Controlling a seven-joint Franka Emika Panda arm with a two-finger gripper.
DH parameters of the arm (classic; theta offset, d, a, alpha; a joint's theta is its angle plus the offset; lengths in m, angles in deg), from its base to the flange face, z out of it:
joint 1: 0 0.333 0 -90
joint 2: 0 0 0 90
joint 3: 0 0.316 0.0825 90
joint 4: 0 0 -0.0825 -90
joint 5: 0 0.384 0 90
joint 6: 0 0 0.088 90
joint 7: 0 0.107 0 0
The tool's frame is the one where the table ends.
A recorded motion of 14 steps. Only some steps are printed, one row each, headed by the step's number.
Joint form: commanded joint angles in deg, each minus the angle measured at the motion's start. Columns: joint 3, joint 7, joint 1, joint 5, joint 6, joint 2, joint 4.
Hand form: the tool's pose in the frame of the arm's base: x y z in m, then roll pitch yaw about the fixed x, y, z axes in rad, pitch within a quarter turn. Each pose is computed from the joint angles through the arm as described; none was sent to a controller.
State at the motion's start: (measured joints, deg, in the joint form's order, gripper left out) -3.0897 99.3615 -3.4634 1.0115 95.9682 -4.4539 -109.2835
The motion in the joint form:
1: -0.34 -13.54 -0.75 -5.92 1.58 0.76 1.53
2: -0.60 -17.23 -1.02 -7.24 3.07 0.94 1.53
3: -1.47 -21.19 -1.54 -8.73 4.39 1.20 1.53
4: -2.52 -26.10 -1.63 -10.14 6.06 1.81 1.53
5: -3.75 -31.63 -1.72 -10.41 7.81 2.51 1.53
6: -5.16 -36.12 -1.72 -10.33 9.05 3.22 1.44
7: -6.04 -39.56 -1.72 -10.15 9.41 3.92 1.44
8: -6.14 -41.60 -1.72 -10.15 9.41 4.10 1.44
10: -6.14 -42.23 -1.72 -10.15 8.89 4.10 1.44
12: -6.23 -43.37 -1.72 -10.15 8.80 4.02 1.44
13: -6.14 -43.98 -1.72 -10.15 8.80 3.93 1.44
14: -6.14 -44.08 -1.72 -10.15 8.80 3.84 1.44
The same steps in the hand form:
1: 0.5240 -0.0792 0.5244 3.0216 -0.0707 -1.6106
2: 0.5266 -0.0864 0.5249 3.0364 -0.0879 -1.5492
3: 0.5275 -0.1019 0.5245 3.0428 -0.1080 -1.4966
4: 0.5304 -0.1150 0.5213 3.0438 -0.1265 -1.4216
5: 0.5332 -0.1281 0.5172 3.0469 -0.1274 -1.3438
6: 0.5343 -0.1416 0.5114 3.0444 -0.1221 -1.2878
7: 0.5349 -0.1498 0.5052 3.0332 -0.1114 -1.2425
8: 0.5352 -0.1508 0.5035 3.0265 -0.1061 -1.2083
10: 0.5342 -0.1507 0.5028 3.0178 -0.0999 -1.1979
12: 0.5336 -0.1515 0.5034 3.0158 -0.0972 -1.1799
13: 0.5335 -0.1507 0.5043 3.0161 -0.0967 -1.1678
14: 0.5333 -0.1506 0.5051 3.0174 -0.0972 -1.1662

